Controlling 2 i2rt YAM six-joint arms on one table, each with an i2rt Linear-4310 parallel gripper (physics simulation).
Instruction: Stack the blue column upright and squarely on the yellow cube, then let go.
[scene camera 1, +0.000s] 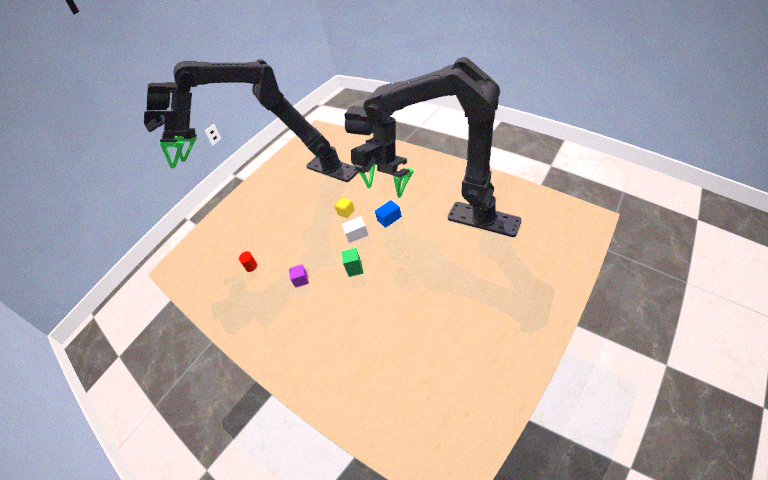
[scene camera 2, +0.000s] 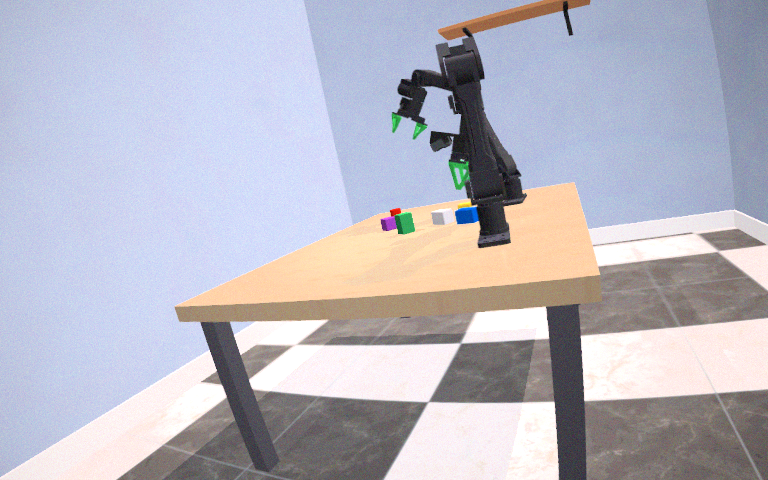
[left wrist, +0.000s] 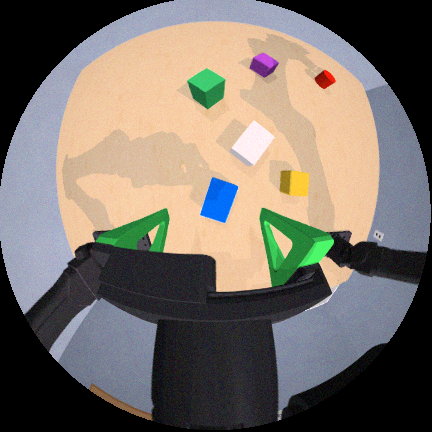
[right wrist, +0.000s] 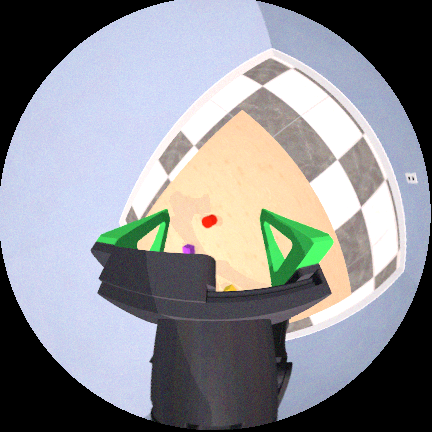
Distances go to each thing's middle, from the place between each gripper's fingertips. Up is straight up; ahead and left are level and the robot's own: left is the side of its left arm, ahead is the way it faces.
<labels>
The white block (left wrist: 253, 141) lies 21 cm behind my right hand, 40 cm to the left of it and 30 cm below it. From my right hand the other things lie so: green cube (left wrist: 207, 87) (11 cm behind, 47 cm to the left, 29 cm below); blue column (left wrist: 220, 194) (30 cm behind, 45 cm to the left, 30 cm below).
I see my left gripper 80 mm above the blue column and 10 mm to the left of it. Round my left hand: green cube 190 mm ahead, 70 mm below, 20 mm to the left; white block 90 mm ahead, 80 mm below, 60 mm to the right.
</labels>
